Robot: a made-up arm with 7 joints.
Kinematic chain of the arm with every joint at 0, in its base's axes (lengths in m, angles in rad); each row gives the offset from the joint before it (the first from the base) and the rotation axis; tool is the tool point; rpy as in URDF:
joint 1: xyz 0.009 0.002 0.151 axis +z
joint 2: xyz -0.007 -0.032 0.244 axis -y
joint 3: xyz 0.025 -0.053 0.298 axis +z
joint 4: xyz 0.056 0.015 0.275 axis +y
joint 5: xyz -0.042 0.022 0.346 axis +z
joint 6: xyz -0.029 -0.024 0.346 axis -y
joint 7: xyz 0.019 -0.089 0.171 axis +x
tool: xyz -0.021 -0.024 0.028 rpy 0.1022 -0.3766 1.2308
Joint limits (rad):
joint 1: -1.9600..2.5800
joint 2: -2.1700..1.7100
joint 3: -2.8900..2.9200
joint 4: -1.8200..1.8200
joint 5: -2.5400..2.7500
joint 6: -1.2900..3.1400
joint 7: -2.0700..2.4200
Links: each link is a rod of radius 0.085 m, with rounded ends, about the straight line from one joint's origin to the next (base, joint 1, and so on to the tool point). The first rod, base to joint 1, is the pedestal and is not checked.
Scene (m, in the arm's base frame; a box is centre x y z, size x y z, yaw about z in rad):
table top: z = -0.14
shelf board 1: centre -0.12 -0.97 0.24 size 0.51 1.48 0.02 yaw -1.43
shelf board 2: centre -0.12 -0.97 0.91 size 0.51 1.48 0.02 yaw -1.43
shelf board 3: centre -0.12 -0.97 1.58 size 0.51 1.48 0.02 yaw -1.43
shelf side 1: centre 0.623 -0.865 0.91 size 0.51 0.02 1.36 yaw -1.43
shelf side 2: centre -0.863 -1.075 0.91 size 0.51 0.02 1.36 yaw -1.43
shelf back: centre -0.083 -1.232 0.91 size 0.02 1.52 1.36 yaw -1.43
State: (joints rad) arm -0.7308 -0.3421 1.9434 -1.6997 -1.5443 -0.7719 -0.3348
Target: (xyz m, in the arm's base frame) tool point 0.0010 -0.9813 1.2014
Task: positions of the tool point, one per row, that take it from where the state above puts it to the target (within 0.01 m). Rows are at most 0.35 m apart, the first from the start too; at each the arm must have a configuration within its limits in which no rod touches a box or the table.
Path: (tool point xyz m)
1: -0.3088 -0.7906 0.6749
2: -0.4668 -0.6889 0.7193
3: -0.6793 -0.5824 0.9289
4: -0.5006 -0.7529 1.0684
5: -0.2648 -0.8915 1.1590
6: 0.0011 -0.9813 1.2014

